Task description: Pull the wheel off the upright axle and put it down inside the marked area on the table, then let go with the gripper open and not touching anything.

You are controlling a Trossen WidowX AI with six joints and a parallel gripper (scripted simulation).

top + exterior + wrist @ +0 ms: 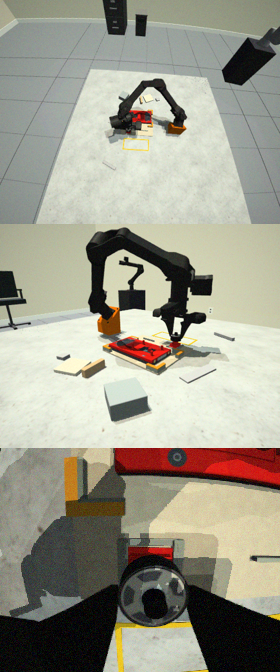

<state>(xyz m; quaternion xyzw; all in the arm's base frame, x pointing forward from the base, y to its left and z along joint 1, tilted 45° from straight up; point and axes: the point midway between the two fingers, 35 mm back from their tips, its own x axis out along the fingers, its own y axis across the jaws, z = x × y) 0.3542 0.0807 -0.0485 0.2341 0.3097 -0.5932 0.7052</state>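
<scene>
Now: the black wheel right at my gripper tip. Round my gripper tip: wooden bar 31 cm to the right, 4 cm behind, 3 cm below; then grey block 31 cm to the right, 13 cm ahead, 2 cm below; then cream tile 35 cm to the right, 9 cm behind, 4 cm below.
</scene>
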